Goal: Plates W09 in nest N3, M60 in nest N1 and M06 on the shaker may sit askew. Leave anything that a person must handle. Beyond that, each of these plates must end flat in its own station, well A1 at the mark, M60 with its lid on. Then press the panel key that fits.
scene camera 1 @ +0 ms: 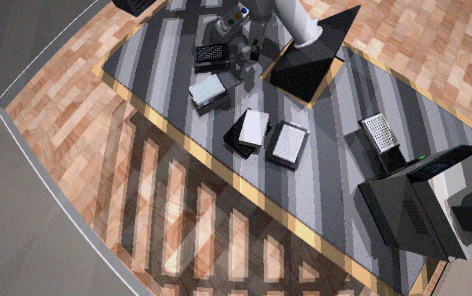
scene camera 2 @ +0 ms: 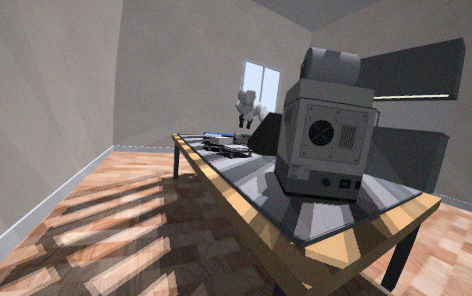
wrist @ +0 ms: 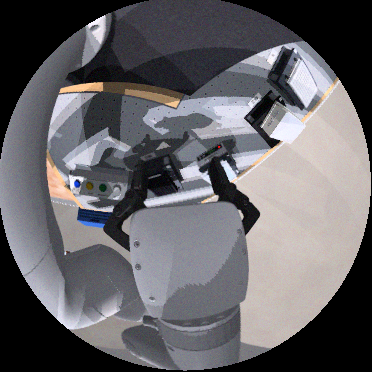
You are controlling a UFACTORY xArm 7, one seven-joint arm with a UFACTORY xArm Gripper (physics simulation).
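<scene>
My gripper (scene camera 1: 255, 50) (scene camera 2: 245, 123) (wrist: 178, 164) is open and empty, above the table near the black plate. A black plate (scene camera 1: 211, 52) (wrist: 162, 176) sits on a dark holder. A pale blue plate (scene camera 1: 207, 89) lies on a dark base; in the wrist view a unit with a red light (wrist: 212, 152) stands there, and my finger partly covers it. A white block-like plate (scene camera 1: 254, 127) (wrist: 283, 123) lies turned and tilted on a black nest (scene camera 1: 234, 136) (wrist: 256, 114). A white well plate (scene camera 1: 290, 142) (wrist: 302, 81) sits in line with its black nest (scene camera 1: 283, 162). Labels and A1 marks are unreadable.
The key panel (scene camera 1: 223, 30) (wrist: 95, 177) has blue, yellow, green and white keys. A blue object (wrist: 91, 218) is behind it. Another white plate (scene camera 1: 380, 132) is beside the large instrument (scene camera 1: 400, 210) (scene camera 2: 330, 90). A dark sloping block (scene camera 1: 305, 65) (scene camera 2: 266, 136) stands by the arm's base.
</scene>
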